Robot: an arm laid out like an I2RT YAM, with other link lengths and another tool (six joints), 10 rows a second.
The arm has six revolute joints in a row. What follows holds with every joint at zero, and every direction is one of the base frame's. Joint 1 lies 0.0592 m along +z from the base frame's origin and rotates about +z. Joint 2 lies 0.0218 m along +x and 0.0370 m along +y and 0.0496 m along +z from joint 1 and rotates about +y. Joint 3 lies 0.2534 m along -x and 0.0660 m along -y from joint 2 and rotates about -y. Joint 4 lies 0.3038 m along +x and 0.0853 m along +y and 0.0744 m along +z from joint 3 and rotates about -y. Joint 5 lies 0.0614 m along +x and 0.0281 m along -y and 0.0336 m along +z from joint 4 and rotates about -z. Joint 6 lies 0.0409 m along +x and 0.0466 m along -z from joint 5 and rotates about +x. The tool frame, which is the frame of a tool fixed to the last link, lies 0.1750 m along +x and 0.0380 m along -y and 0.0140 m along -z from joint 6; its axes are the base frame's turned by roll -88.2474, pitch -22.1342 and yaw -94.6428 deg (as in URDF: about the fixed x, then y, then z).
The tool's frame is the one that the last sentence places.
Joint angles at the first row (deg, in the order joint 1, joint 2, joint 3, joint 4, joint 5, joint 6):
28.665, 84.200, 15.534, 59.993, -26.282, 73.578
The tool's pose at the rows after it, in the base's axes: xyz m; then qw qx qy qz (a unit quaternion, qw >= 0):
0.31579 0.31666 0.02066 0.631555 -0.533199 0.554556 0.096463
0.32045 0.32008 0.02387 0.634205 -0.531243 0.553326 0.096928
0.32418 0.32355 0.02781 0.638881 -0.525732 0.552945 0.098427
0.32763 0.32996 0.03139 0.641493 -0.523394 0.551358 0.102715
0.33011 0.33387 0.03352 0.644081 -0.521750 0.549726 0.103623
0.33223 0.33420 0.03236 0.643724 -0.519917 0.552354 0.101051
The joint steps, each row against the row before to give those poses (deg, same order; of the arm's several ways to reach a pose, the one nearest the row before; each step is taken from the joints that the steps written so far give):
0.075, 1.088, 1.998, -0.103, 0.182, 0.335
0.154, 0.869, 1.170, 0.158, 0.170, 0.254
0.326, 0.824, 0.852, 0.825, 0.518, 0.744
0.568, 1.159, 1.430, 0.303, 0.275, 0.634
0.403, 0.855, 0.864, 0.457, 0.350, 0.261
0.164, 0.540, 0.334, 0.110, 0.623, 0.038

